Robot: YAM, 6 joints.
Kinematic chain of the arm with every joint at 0, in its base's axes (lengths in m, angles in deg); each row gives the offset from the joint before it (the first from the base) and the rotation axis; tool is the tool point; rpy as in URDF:
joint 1: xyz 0 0 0.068 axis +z
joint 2: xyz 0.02 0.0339 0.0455 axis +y
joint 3: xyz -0.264 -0.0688 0 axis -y
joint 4: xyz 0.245 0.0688 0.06 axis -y
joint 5: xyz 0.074 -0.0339 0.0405 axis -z
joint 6: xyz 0.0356 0 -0.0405 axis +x
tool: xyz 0 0 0 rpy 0 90 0
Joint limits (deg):
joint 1: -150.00..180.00
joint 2: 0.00..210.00
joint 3: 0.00..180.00
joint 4: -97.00..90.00
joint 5: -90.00..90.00
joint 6: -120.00..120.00
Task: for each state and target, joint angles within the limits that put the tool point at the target. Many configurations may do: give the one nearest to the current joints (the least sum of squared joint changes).
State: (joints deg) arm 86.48 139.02 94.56 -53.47 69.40 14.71
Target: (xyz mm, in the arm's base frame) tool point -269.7 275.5 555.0
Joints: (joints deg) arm 138.90 111.87 144.36 -23.61 58.37 14.71
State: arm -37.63 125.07 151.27 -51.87 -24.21 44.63
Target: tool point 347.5 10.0 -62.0
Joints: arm -0.85 158.33 93.00 -69.45 -25.16 44.63
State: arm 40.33 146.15 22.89 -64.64 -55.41 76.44
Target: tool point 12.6 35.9 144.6
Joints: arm 26.95 151.76 3.33 -92.41 -47.60 76.44
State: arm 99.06 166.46 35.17 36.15 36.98 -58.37
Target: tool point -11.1 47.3 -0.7
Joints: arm 132.00 126.47 0.00 14.97 41.09 -58.37
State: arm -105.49 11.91 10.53 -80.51 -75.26 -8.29
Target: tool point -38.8 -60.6 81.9
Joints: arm -142.22 28.27 0.00 -40.60 -42.66 -8.29
